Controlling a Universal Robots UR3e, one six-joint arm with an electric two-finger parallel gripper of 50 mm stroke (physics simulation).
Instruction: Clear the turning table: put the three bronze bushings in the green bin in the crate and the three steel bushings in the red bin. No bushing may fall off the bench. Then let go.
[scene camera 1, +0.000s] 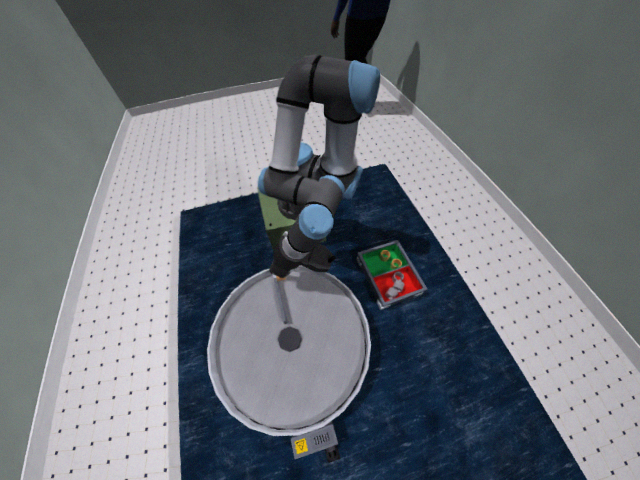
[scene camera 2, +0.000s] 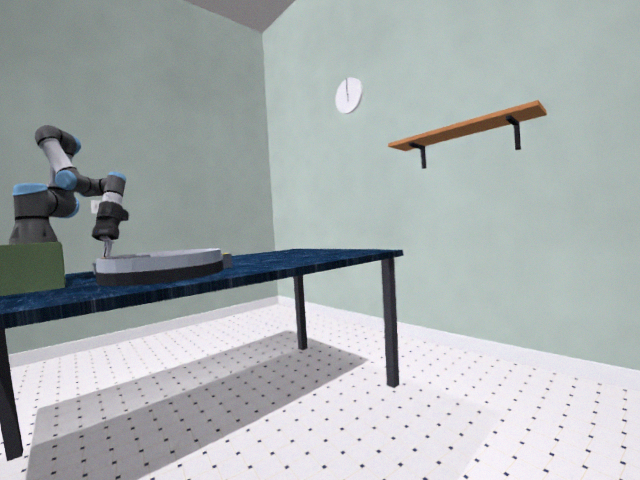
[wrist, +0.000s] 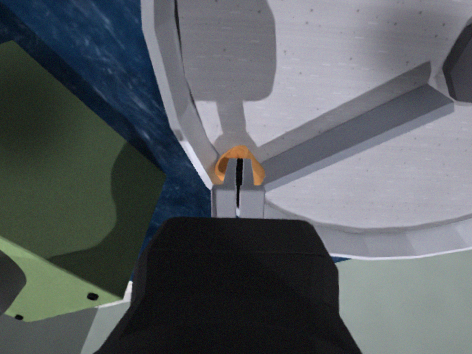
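Pixels of known places: gripper, between the fingertips: (scene camera 1: 283, 273) (scene camera 2: 106, 257) (wrist: 239, 172); arm's base, origin of its link: (scene camera 2: 34, 245).
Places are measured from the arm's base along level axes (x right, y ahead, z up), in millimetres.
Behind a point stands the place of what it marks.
Note:
A bronze bushing (wrist: 241, 151) {z -84, x 102, y 197 mm} (scene camera 1: 280, 279) {z -67, x 113, y 207 mm} lies on the turning table (scene camera 1: 253, 382) {z -88, x 240, y 451 mm} (scene camera 2: 170, 258) {z -69, x 337, y 348 mm} (wrist: 350, 40) {z -89, x 71, y 297 mm}, between its rim and the outer end of the grey bar. My gripper (wrist: 239, 172) {z -57, x 101, y 196 mm} (scene camera 2: 105, 255) {z -57, x 101, y 196 mm} is shut, its fingertips together in front of and over the bushing, hiding part of it; the bushing is wider than the tips and is not between them. In the crate (scene camera 1: 368, 279) {z -124, x -152, y 266 mm}, two bronze bushings (scene camera 1: 385, 254) {z -131, x -247, y 196 mm} (scene camera 1: 396, 262) {z -126, x -266, y 238 mm} lie in the green bin (scene camera 1: 373, 264) {z -136, x -193, y 217 mm}. Steel bushings (scene camera 1: 398, 276) {z -129, x -254, y 286 mm} (scene camera 1: 392, 291) {z -104, x -199, y 332 mm} lie close together in the red bin (scene camera 1: 413, 289) {z -135, x -279, y 339 mm}.
The grey bar (scene camera 1: 282, 302) {z -63, x 122, y 279 mm} (wrist: 350, 132) {z -73, x 123, y 276 mm} runs from the dark hub (scene camera 1: 289, 338) {z -81, x 128, y 375 mm} (wrist: 462, 70) {z -80, x 122, y 351 mm} towards the rim. A green block (scene camera 2: 31, 266) {z -64, x 117, y -3 mm} (wrist: 60, 125) {z -99, x 1, y 75 mm} stands under the arm's base. A grey box with a yellow label (scene camera 1: 314, 441) {z -83, x 128, y 609 mm} sits at the table's far side. A person (scene camera 1: 364, 25) stands behind the arm.

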